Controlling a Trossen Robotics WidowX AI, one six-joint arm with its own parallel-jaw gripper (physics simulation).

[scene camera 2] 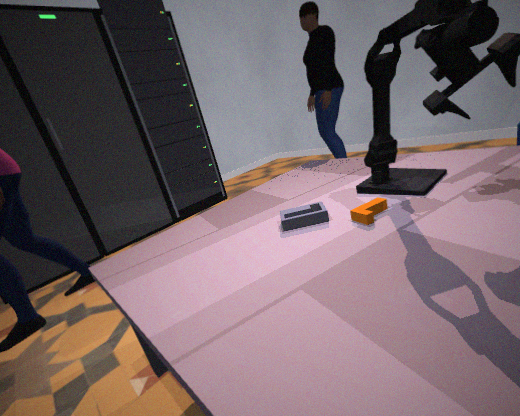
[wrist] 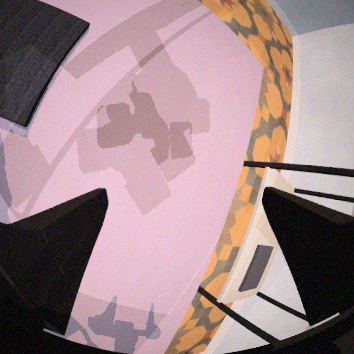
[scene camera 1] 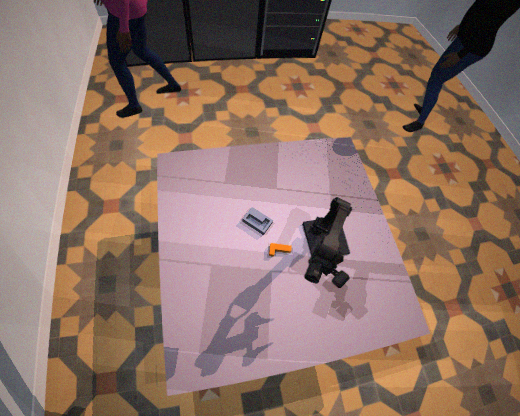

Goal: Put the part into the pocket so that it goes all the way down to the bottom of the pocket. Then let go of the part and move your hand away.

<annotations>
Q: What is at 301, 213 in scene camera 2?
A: A grey pocket block.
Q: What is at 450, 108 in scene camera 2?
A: My gripper.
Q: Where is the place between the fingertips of my gripper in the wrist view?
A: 186, 195
</annotations>
